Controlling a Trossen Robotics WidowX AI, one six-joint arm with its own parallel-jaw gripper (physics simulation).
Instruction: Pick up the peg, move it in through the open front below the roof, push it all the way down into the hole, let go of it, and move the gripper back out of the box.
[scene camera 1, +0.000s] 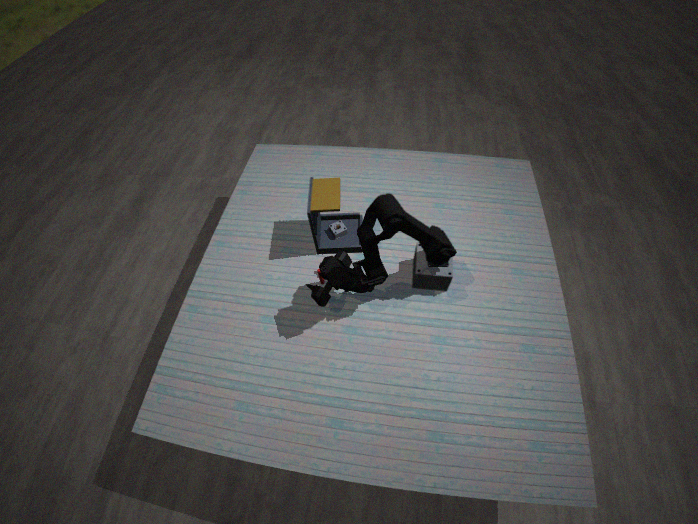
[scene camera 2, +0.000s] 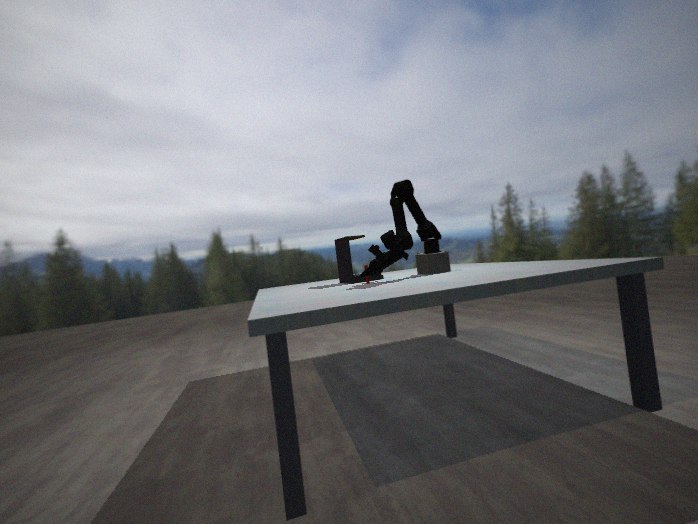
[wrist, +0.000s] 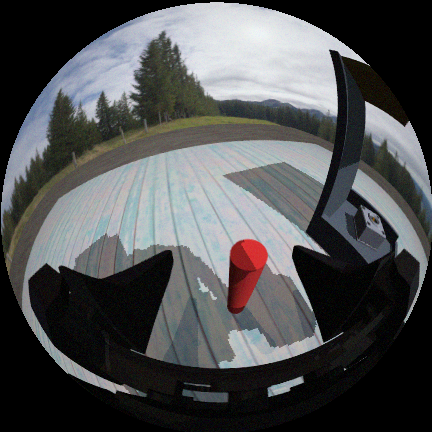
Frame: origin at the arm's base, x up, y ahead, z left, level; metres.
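Seen in the pictures: gripper, fingertip midpoint: (scene camera 1: 314, 274) (scene camera 2: 360, 275) (wrist: 234, 255); arm's base, origin of the base link: (scene camera 1: 437, 258) (scene camera 2: 432, 252).
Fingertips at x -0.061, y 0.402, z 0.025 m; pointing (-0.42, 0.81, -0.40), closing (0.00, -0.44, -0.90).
Note:
Offsets run from my fingertips to a thing's top centre. "spot": to the spot under its first point.
The red peg @[dz +0.010, dx +0.042, dy -0.025 m] (scene camera 1: 320, 275) (scene camera 2: 367, 279) (wrist: 244, 280) stands upright on the table. My gripper (scene camera 1: 315, 276) (scene camera 2: 366, 273) (wrist: 234, 255) is open and low, with the peg between its spread fingers; in the wrist view the peg is nearer the right finger, with a gap on both sides. The box has a dark wall (scene camera 2: 343, 261) (wrist: 349, 135), a yellow-topped roof @[dz -0.191, dx +0.186, dy -0.078 m] (scene camera 1: 325, 194) and a tray-like floor. A light block @[dz -0.200, dx +0.003, dy -0.070 m] (scene camera 1: 337, 229) (wrist: 368, 234) with the hole @[spot: dz -0.209, dx -0.001, dy -0.070 m] (wrist: 373, 218) in its top sits on that floor. The block is hidden in scene camera 2.
The box stands beside the gripper, on the right in the wrist view; its low rim is close behind the right finger there. The arm's grey base (scene camera 1: 432, 276) (scene camera 2: 433, 263) stands on the table (scene camera 1: 394, 394) (scene camera 2: 451, 290). Arm shadows fall around the peg.

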